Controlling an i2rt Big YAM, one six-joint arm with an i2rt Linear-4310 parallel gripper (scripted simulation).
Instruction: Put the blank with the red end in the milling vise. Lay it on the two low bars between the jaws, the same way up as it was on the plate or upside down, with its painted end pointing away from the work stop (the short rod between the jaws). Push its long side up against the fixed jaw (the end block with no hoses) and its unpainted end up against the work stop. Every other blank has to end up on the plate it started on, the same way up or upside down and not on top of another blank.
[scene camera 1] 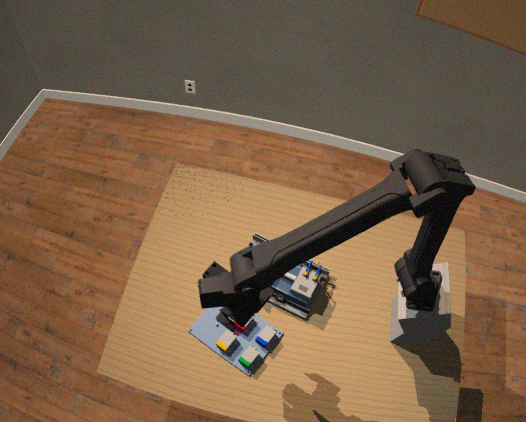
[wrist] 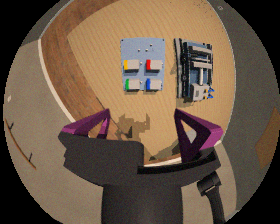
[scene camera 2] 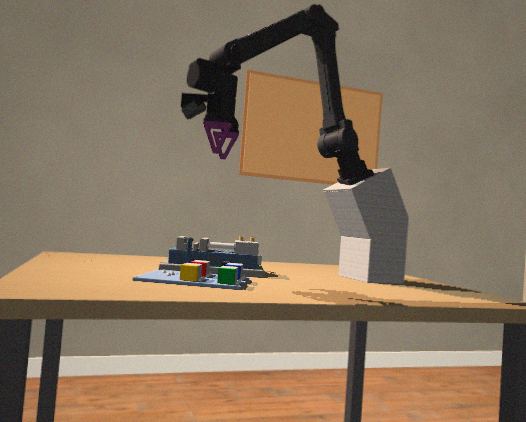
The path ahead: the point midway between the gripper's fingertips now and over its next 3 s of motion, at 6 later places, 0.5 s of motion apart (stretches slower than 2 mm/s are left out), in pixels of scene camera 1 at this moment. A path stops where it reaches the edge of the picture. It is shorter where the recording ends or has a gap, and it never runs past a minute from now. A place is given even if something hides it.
My gripper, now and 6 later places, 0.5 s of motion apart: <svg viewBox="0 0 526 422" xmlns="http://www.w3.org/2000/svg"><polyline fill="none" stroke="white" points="244,314 244,320 247,326 245,322 244,316 244,311 244,309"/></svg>
